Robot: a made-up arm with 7 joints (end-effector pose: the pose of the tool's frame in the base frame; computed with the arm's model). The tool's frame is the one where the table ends.
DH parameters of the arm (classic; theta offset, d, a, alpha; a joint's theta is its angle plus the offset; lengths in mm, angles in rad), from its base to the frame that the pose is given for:
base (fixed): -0.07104 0 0 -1.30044
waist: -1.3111 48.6 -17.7 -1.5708
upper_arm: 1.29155 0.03 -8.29 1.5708
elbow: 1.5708 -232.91 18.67 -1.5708
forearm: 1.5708 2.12 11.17 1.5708
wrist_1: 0 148.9 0.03 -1.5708
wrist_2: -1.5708 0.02 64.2 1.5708
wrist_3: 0 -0.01 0 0
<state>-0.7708 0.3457 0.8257 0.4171 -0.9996 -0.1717 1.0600</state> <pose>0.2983 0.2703 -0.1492 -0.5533 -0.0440 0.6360 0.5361</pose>
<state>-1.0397 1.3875 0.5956 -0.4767 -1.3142 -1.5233 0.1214</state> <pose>0.0494 0.2188 0.1579 -0.1489 -0.9600 -0.2246 0.0765</pose>
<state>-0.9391 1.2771 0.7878 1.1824 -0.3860 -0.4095 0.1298</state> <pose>0.1904 0.4471 0.0373 0.0226 -0.3257 0.5563 0.7641</pose>
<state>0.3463 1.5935 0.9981 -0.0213 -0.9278 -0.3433 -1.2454</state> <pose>0.1819 0.2856 0.1285 0.4870 -0.0710 -0.4884 0.7206</pose>
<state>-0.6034 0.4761 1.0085 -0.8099 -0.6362 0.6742 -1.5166</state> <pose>0.1624 0.2204 0.0041 0.2531 -0.2851 -0.5135 0.7688</pose>
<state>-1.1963 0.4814 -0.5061 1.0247 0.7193 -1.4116 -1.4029</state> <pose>0.3663 0.0423 -0.1331 0.6388 -0.0421 -0.7621 0.0968</pose>
